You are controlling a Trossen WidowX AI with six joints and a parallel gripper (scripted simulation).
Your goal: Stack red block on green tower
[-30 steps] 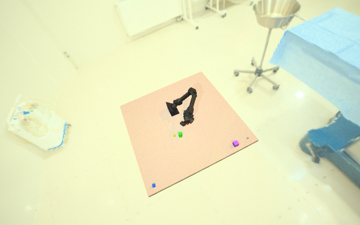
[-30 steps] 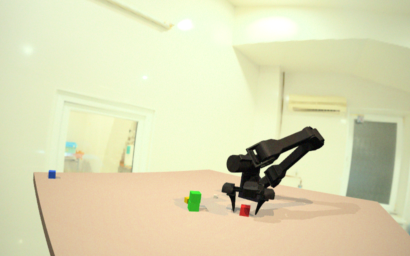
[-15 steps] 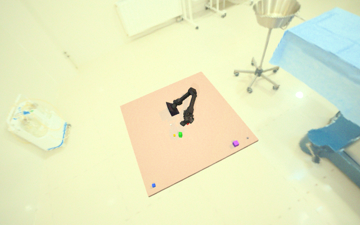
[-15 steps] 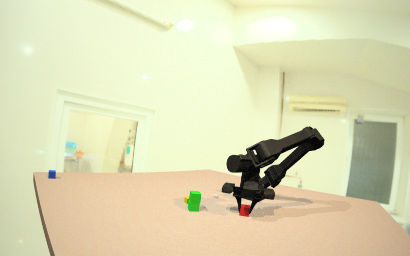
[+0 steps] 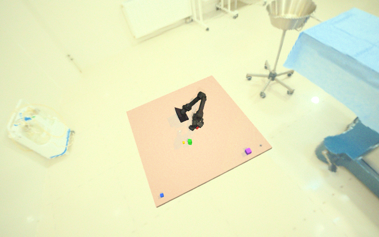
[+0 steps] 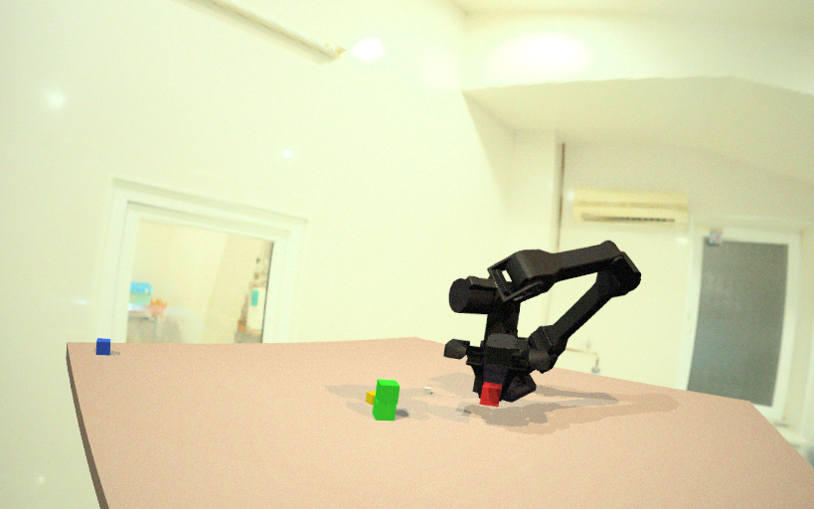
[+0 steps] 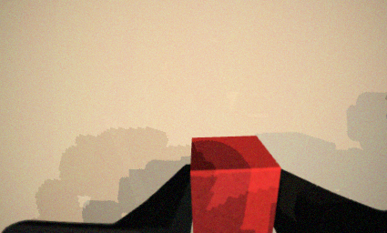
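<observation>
Now: the small yellow block 100 mm ahead of my gripper tip, 200 mm to the right of it and 40 mm below it. Round my gripper tip: purple block 460 mm ahead, 390 mm to the left, 30 mm below; then tiny white block 60 mm behind, 200 mm to the right, 50 mm below; then red block 10 mm above.
</observation>
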